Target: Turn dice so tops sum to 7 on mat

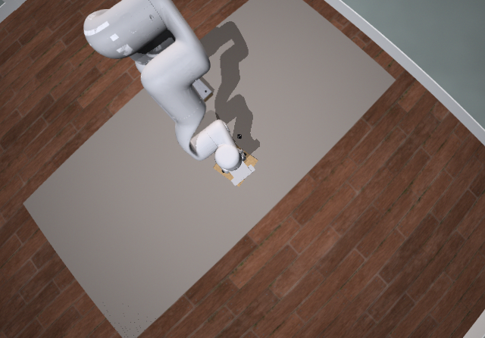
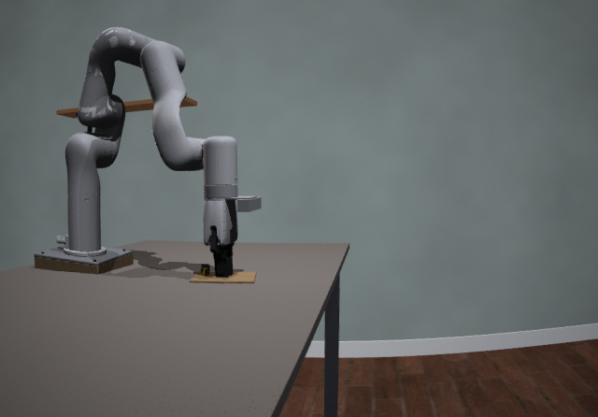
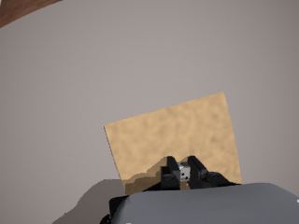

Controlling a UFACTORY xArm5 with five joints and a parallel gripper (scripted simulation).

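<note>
The white die is 1 cm below my hand. From my hand the other things lie so: black die: 11 cm to the left, 6 cm behind, 2 cm below; yellow die: 4 cm behind, 1 cm to the left, 1 cm below; tan mat: 2 cm below.
</note>
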